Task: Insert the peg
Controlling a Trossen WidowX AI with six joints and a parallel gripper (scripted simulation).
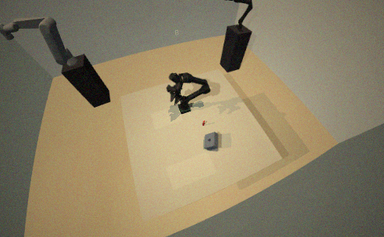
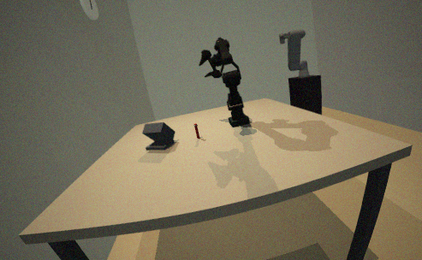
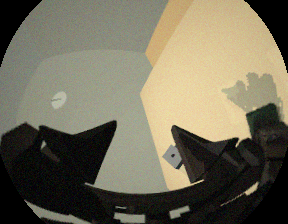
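Right now my gripper tip is 120 mm short of the red peg, 240 mm to the right of it and 290 mm above it. From my gripper tip the other things lie so: grey sloped panel (320 mm ahead, 210 mm to the left, 270 mm below).
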